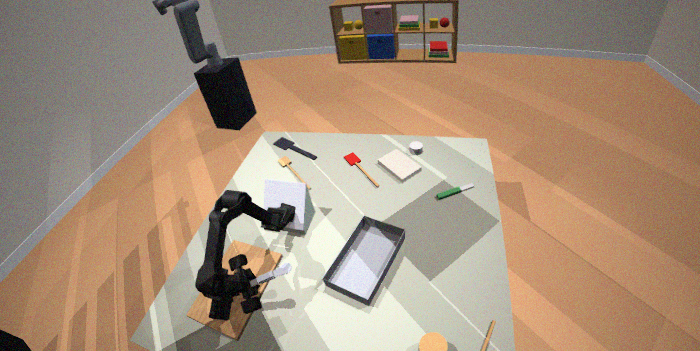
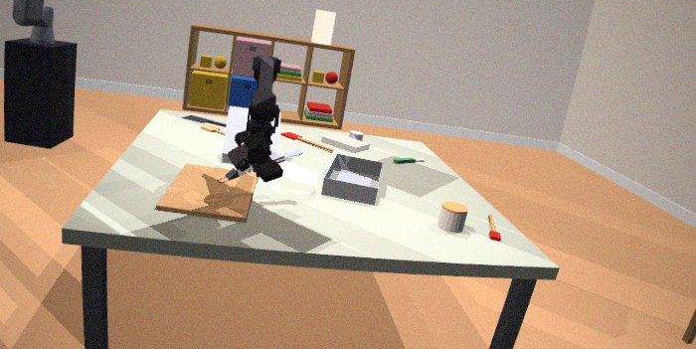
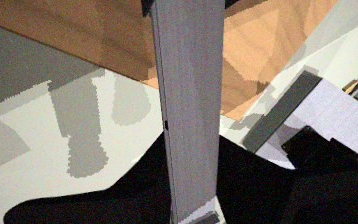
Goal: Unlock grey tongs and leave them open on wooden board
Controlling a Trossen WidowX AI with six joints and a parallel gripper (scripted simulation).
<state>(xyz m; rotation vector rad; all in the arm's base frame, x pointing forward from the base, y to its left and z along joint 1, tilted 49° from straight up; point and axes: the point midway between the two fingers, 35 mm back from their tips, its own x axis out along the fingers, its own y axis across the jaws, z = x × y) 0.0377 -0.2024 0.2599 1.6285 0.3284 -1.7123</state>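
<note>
Now: gripper tip 120 mm past the wooden board, 60 mm above it and 20 mm to the left of it. Also, from my gripper tip: roasting tin: 320 mm ahead, 230 mm to the left, 40 mm below; then lidded jar: 600 mm ahead, 40 mm below, 30 mm to the right; then red spatula: 710 mm to the left, 120 mm ahead, 60 mm below.
</note>
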